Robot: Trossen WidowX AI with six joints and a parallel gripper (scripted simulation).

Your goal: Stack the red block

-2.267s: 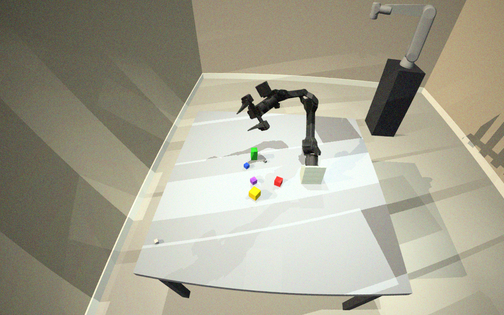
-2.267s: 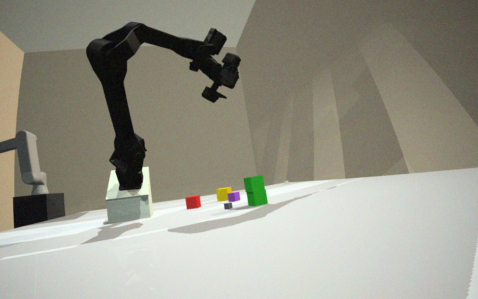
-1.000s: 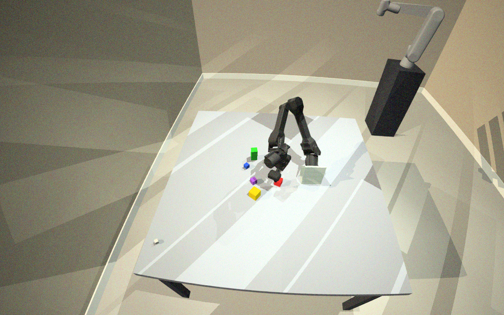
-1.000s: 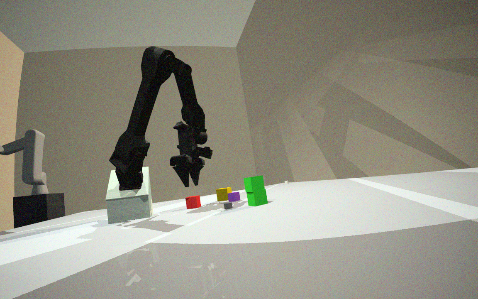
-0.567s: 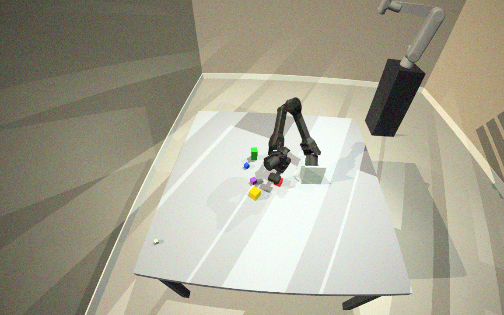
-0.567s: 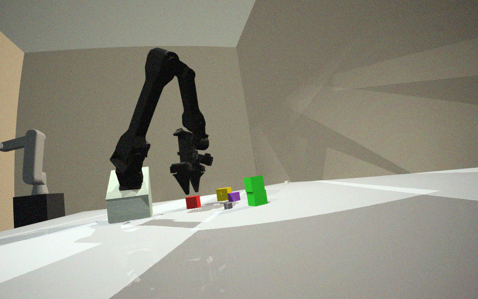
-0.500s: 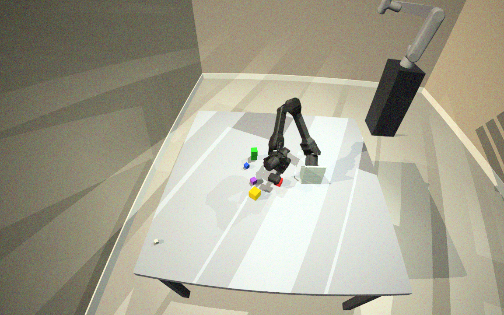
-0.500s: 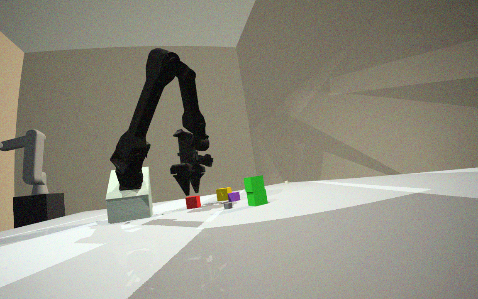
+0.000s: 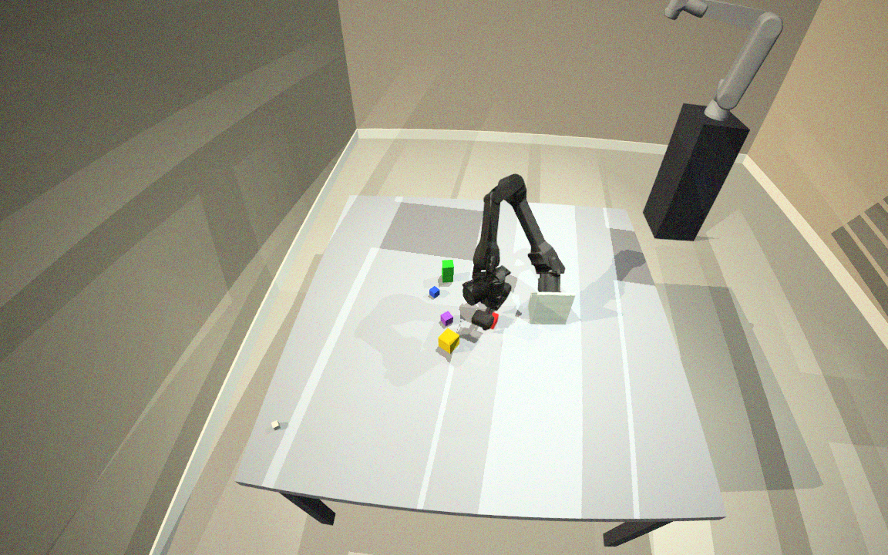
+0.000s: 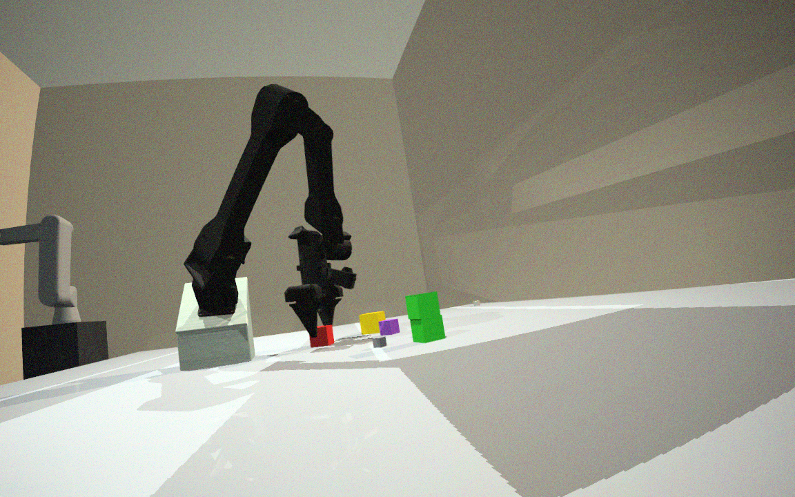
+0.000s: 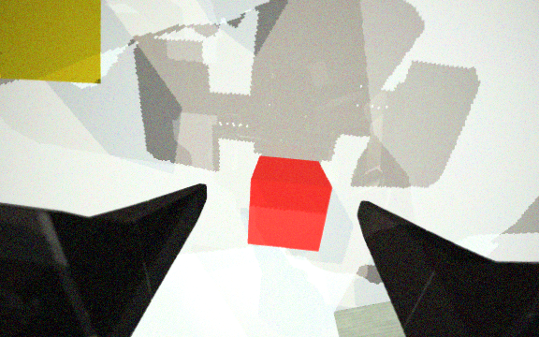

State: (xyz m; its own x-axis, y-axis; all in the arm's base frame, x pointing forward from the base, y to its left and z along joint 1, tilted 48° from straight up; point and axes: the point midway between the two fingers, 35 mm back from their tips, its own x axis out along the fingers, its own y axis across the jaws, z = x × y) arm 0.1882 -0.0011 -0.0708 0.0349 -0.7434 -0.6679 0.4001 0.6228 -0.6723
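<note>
Now: the red block right at my gripper tip. Also, from my gripper tip: purple cube: 140 mm ahead, 10 mm below; then tiny grey cube: 170 mm to the right, 80 mm ahead, 10 mm below; then yellow cube: 130 mm ahead, 90 mm to the left.
</note>
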